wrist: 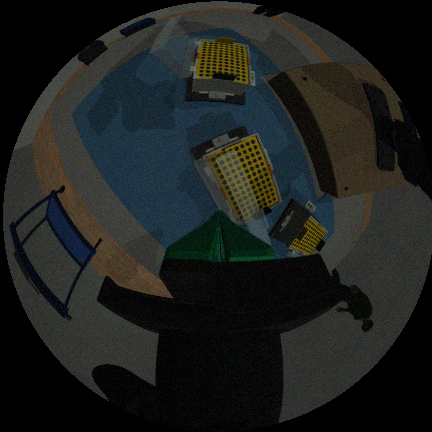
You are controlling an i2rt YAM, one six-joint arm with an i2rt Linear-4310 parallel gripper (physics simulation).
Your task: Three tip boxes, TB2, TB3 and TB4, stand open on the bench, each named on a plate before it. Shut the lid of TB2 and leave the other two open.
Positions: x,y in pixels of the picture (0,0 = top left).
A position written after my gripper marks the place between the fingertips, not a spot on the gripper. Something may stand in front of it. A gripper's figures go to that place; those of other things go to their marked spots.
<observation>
My gripper (pixel 218 216): 13 cm from the lens. A clear lid (pixel 221 173): 10 cm from the lens.
</observation>
